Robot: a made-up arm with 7 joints.
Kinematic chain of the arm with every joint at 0, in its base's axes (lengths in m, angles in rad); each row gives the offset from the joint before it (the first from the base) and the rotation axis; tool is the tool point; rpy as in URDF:
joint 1: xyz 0 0 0.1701 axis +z
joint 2: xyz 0 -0.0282 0.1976 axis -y
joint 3: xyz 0 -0.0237 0.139 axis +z
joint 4: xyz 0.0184 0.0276 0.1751 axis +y
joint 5: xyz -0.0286 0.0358 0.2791 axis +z
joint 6: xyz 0 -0.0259 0.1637 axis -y
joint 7: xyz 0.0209 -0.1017 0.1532 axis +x
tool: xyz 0 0 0 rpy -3.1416 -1.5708 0
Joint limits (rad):
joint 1: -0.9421..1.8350
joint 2: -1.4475..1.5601
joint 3: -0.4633..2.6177
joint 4: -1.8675..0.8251
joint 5: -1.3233..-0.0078
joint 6: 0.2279..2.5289
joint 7: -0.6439..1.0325
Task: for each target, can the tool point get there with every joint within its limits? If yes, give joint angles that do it. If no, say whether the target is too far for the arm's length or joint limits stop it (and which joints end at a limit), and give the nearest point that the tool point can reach.
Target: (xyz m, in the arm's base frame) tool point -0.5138 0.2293 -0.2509
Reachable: no: joint limits stop it (at a limit: joint 2, joint 5) | nearest point -0.4921 0.2196 -0.1886 | short by 0.067 m
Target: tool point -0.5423 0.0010 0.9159
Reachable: yes | joints 0.1967 0.7072 -0.1351 0.2743 -1.1626 1.9358 0.3042
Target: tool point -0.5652 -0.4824 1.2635
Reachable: no: too far | nearest point -0.4544 -0.3879 1.0880 | short by 0.228 m
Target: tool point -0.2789 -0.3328 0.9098
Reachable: yes | joints 0.5245 0.2021 0.2969 -0.3354 -0.3475 2.0611 0.8869
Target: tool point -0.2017 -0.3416 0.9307
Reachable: yes | joints 0.5973 0.1095 0.4299 -0.3579 -0.4817 2.0949 0.0591
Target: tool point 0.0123 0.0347 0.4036
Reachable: no: joint limits stop it (at a limit: joint 1, joint 3, joint 4, joint 6) | nearest point 0.0300 0.1407 0.5334 | short by 0.169 m
